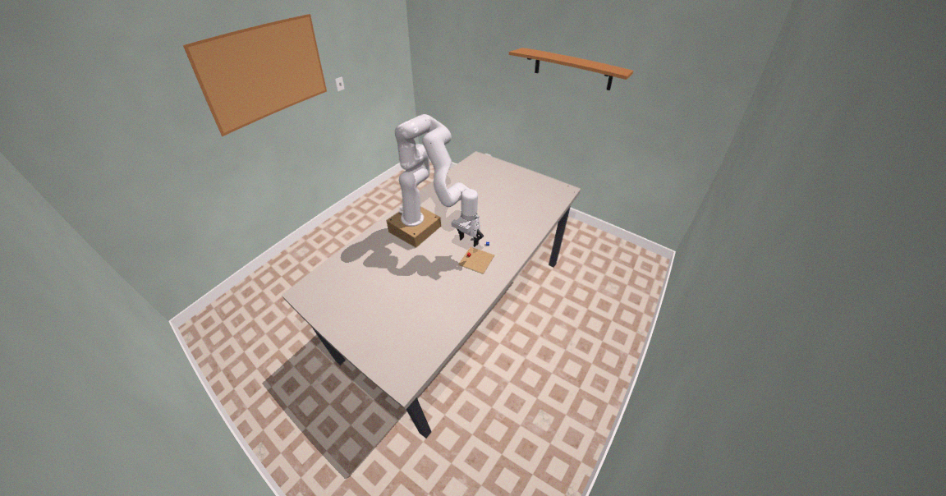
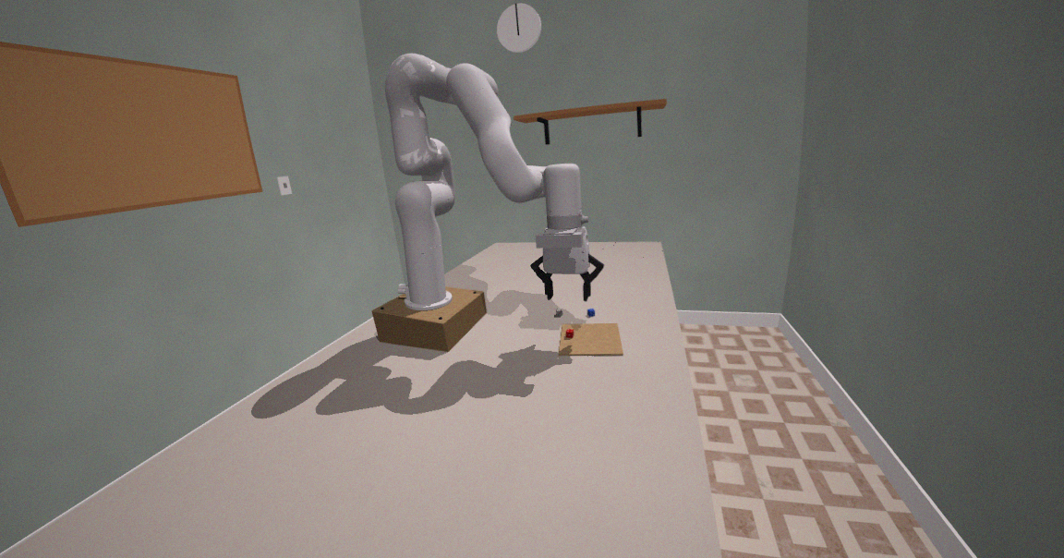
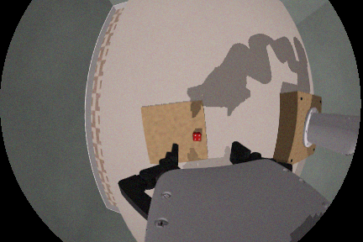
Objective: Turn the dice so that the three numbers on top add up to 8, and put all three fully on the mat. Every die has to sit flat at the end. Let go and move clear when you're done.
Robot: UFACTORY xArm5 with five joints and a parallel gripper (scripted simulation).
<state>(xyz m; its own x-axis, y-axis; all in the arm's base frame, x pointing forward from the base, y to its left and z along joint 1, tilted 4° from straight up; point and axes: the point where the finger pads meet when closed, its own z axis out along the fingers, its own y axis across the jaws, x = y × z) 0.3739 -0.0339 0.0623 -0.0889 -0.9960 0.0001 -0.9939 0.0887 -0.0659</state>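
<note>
My gripper is now 12 cm to the right of the white die, 11 cm above it and 4 cm past it. From my hand the other things lie so: blue die (12 cm to the left, 11 cm below, 5 cm ahead); tan mat (11 cm below, 5 cm ahead); red die (10 cm below).
</note>
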